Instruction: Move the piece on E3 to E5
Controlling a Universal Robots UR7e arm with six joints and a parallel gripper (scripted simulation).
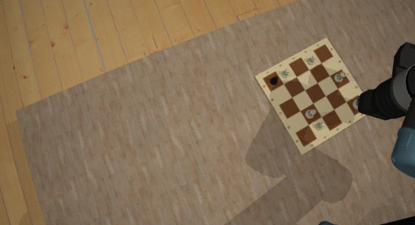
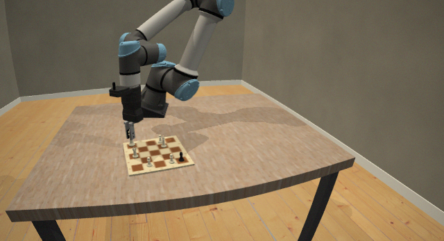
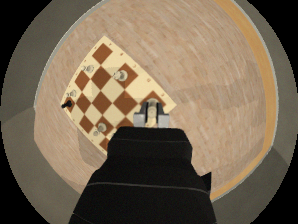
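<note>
The white chess piece lies 1 cm below my hand. From my hand the other things lie so: chessboard 10 cm to the left, 5 cm below, 5 cm ahead; then black pawn 19 cm to the left, 10 cm ahead, 4 cm below.
</note>
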